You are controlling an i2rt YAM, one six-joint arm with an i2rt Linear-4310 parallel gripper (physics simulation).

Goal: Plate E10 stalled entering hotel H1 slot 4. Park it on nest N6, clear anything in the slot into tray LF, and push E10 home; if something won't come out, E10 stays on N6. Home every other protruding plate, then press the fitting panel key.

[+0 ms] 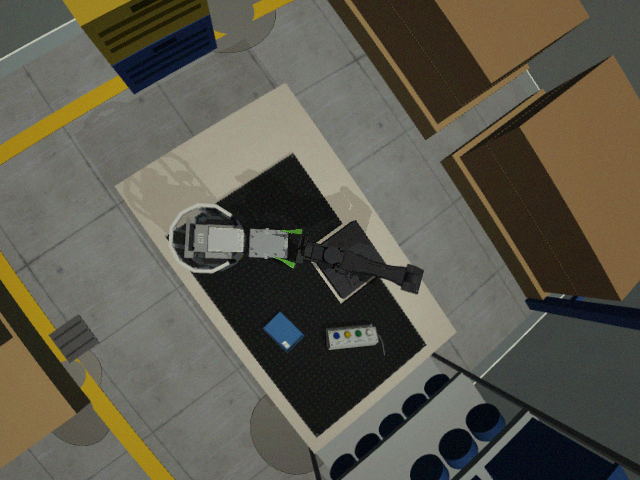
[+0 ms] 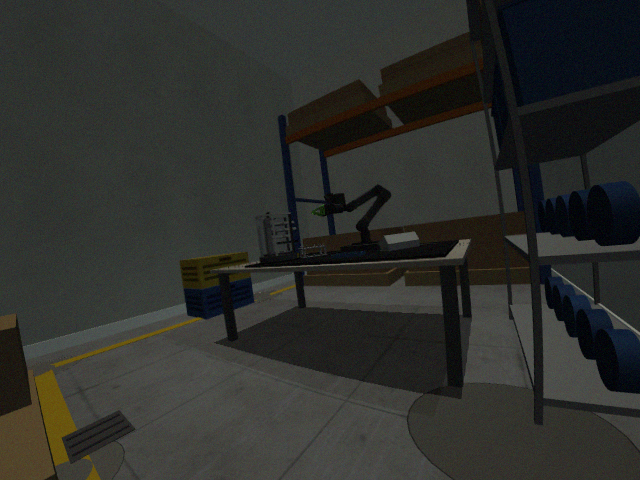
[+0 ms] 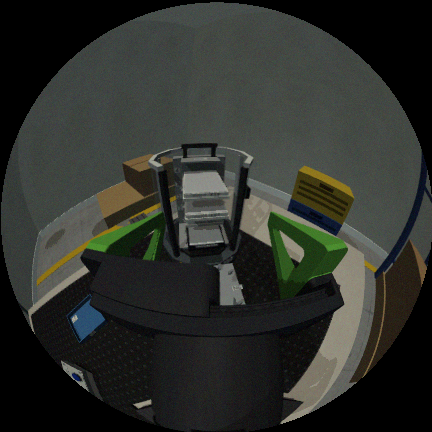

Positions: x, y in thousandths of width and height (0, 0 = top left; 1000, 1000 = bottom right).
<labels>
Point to a plate rack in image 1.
At 295, 491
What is the gripper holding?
Nothing.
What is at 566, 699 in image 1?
A grey button box.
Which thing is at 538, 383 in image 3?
A plate rack.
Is the gripper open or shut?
Open.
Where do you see a blue pad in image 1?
437, 684
</labels>
